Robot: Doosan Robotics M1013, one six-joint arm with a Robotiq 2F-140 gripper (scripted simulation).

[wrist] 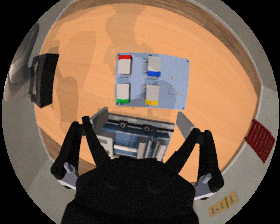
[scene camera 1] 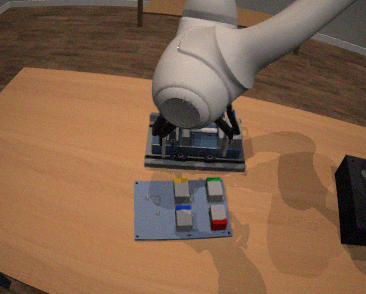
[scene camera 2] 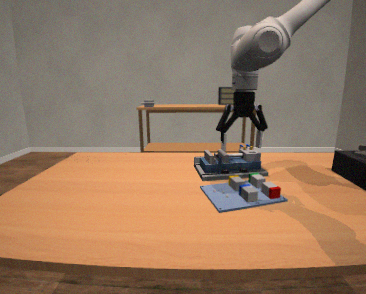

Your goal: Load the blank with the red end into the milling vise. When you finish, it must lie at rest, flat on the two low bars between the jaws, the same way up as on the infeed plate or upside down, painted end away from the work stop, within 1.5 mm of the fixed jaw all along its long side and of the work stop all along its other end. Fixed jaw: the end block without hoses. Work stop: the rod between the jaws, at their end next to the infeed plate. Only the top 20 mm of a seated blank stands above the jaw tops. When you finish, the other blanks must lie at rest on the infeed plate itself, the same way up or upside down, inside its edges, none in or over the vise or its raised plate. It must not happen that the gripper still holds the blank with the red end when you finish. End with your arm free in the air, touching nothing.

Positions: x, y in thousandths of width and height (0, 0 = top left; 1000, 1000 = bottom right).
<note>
In view: my gripper (scene camera 2: 660, 505).
My gripper shows as well in the wrist view (wrist: 509, 516) and in scene camera 1 (scene camera 1: 529, 522).
</note>
